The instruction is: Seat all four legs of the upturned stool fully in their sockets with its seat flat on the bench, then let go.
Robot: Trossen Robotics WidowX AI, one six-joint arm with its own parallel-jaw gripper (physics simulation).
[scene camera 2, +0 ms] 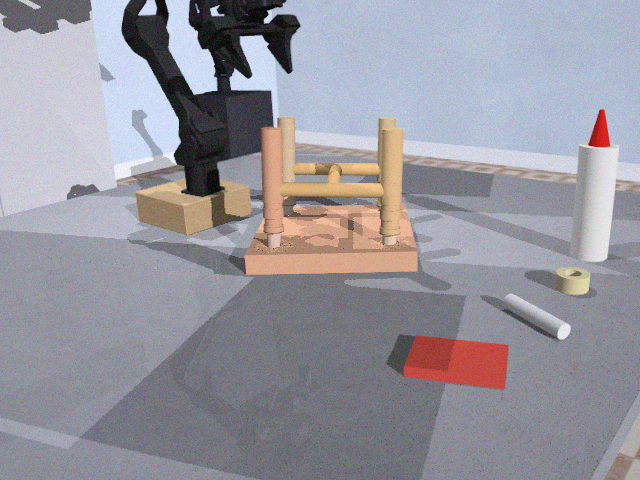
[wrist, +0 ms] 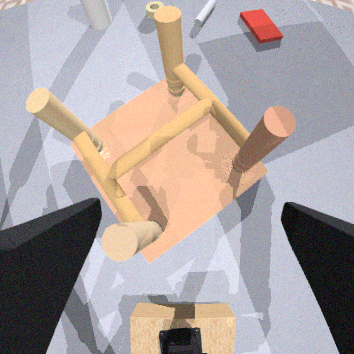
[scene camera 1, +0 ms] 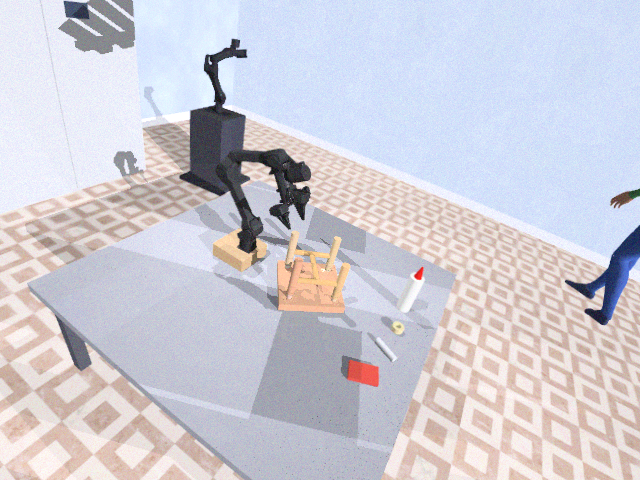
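Where they show: gripper, fingertip midpoint: [scene camera 2: 270, 75] [wrist: 193, 209] [scene camera 1: 296, 224]; arm's base at its link origin: [scene camera 2: 203, 190] [wrist: 180, 346] [scene camera 1: 246, 247].
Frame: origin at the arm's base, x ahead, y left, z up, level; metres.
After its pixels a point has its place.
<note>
The stool's seat [scene camera 1: 310, 308] @[x 0.377, y -0.118, z -0.043 m] [scene camera 2: 330, 262] @[x 0.383, y -0.114, z -0.043 m] [wrist: 187, 210] @[x 0.218, y -0.031, z -0.028 m] lies flat on the bench, underside up. A pink leg [scene camera 1: 293, 279] @[x 0.291, y -0.136, z 0.075 m] [scene camera 2: 272, 175] @[x 0.297, y -0.132, z 0.087 m] [wrist: 265, 142] @[x 0.275, y -0.108, z 0.132 m] and a near right leg [scene camera 1: 341, 281] @[x 0.447, y -0.041, z 0.082 m] [scene camera 2: 392, 175] @[x 0.450, y -0.039, z 0.081 m] [wrist: 171, 45] @[x 0.425, y -0.025, z 0.108 m] stand upright, with pale lower ends showing above the seat in scene camera 2. The far left leg [scene camera 1: 292, 248] @[x 0.201, y 0.021, z 0.081 m] [scene camera 2: 286, 149] @[x 0.203, y 0.022, z 0.093 m] [wrist: 122, 241] @[x 0.195, y 0.034, z 0.148 m] also shows a narrow lower end. The far right leg [scene camera 1: 333, 253] @[x 0.352, y 0.112, z 0.074 m] [scene camera 2: 386, 122] @[x 0.355, y 0.116, z 0.134 m] has its foot mostly hidden there. Stretchers [scene camera 2: 330, 190] @[x 0.368, y -0.084, z 0.060 m] link the legs. My gripper [scene camera 1: 296, 223] @[x 0.216, y -0.021, z 0.226 m] [scene camera 2: 269, 74] @[x 0.216, y -0.021, z 0.226 m] [wrist: 193, 209] @[x 0.216, y -0.021, z 0.226 m] is open and empty, above and behind the stool.
The arm's wooden base block [scene camera 1: 230, 253] @[x -0.028, y -0.078, z -0.001 m] [scene camera 2: 165, 209] @[x -0.021, y -0.084, z -0.019 m] is behind left of the stool. A glue bottle [scene camera 1: 408, 294] @[x 0.700, y 0.111, z 0.038 m] [scene camera 2: 594, 201] @[x 0.710, y 0.111, z 0.036 m], tape roll [scene camera 2: 571, 285] @[x 0.715, y -0.025, z -0.047 m], white rod [scene camera 1: 385, 349] @[x 0.694, y -0.136, z -0.045 m] [scene camera 2: 537, 316] @[x 0.701, y -0.142, z -0.044 m] and red block [scene camera 1: 363, 373] @[x 0.653, y -0.272, z -0.048 m] [scene camera 2: 465, 361] @[x 0.664, y -0.274, z -0.048 m] are to the right and front. A person's legs [scene camera 1: 617, 279] show beyond the bench.
</note>
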